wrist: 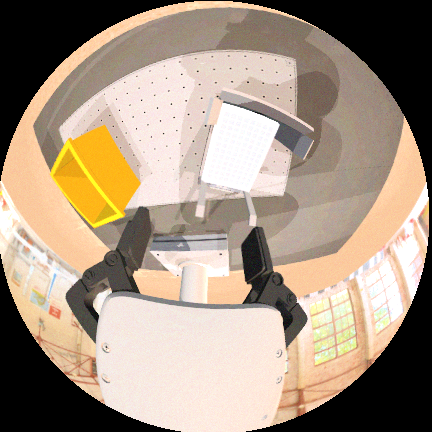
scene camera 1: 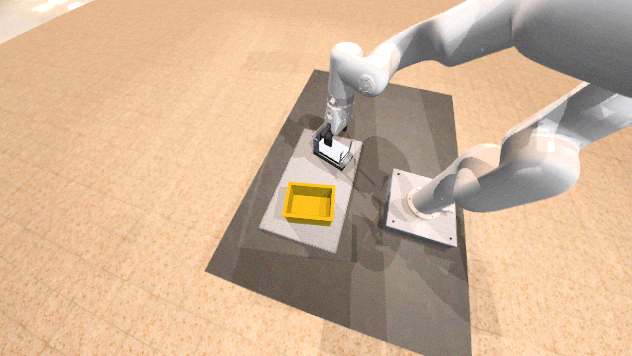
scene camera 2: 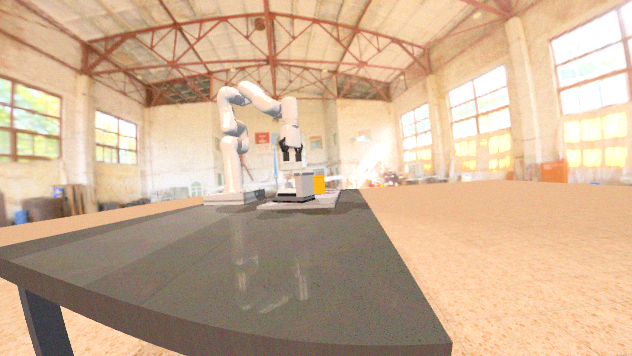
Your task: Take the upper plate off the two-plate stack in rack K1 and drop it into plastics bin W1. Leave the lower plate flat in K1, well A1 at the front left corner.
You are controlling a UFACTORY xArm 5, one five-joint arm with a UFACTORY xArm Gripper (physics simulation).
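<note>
The white upper plate [scene camera 1: 334,150] [wrist: 240,145] lies flat in rack K1 [scene camera 1: 316,146] [scene camera 2: 304,185] [wrist: 267,110], a holder with a tall wall and two thin prongs. The lower plate is hidden beneath it in the wrist view; I cannot make out the two plates separately. Yellow bin W1 [scene camera 1: 308,204] [scene camera 2: 319,184] [wrist: 111,162] stands upright near the rack, its inside floor bare in scene camera 1. My gripper [scene camera 1: 336,136] [scene camera 2: 292,160] [wrist: 199,227] is open and empty, pointing down above the rack, with a gap between fingertips and rack in scene camera 2.
Rack and bin stand on a light perforated board [scene camera 1: 274,220] [scene camera 2: 325,204] [wrist: 160,100] on the dark table [scene camera 1: 300,290] [scene camera 2: 225,280]. The robot's base plate [scene camera 1: 397,200] [scene camera 2: 222,199] is beside the board. The rack's tall wall and prongs rise above the plate.
</note>
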